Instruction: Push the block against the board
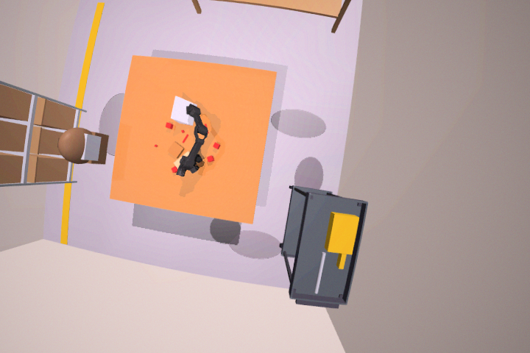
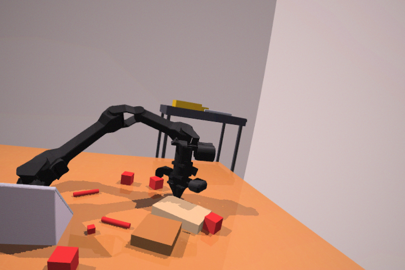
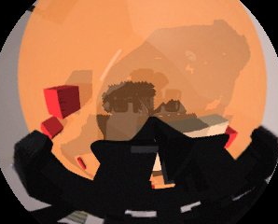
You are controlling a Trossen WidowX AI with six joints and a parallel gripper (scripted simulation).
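The brown square block lies 17 cm to the right of my gripper tip, 11 cm behind it and 1 cm above it. From my gripper tip the other things lie so: pale board: 8 cm to the right, 1 cm behind.
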